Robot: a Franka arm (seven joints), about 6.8 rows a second.
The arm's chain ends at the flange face. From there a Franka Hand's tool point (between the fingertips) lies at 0.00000 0.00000 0.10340 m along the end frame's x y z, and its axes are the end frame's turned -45 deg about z.
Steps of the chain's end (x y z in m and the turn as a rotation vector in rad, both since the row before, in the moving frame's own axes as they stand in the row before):
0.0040, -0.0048, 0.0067, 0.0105, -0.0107, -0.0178
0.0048, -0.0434, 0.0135, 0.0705, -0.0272, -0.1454
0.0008, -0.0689, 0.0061, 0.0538, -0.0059, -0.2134
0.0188, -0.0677, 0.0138, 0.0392, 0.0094, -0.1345
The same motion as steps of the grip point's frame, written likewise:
0.0062, -0.0021, 0.0067, 0.0150, -0.0001, -0.0178
0.0367, -0.0346, 0.0132, 0.0691, 0.0306, -0.1454
0.0523, -0.0529, 0.0059, 0.0422, 0.0339, -0.2134
0.0646, -0.0370, 0.0137, 0.0211, 0.0344, -0.1345

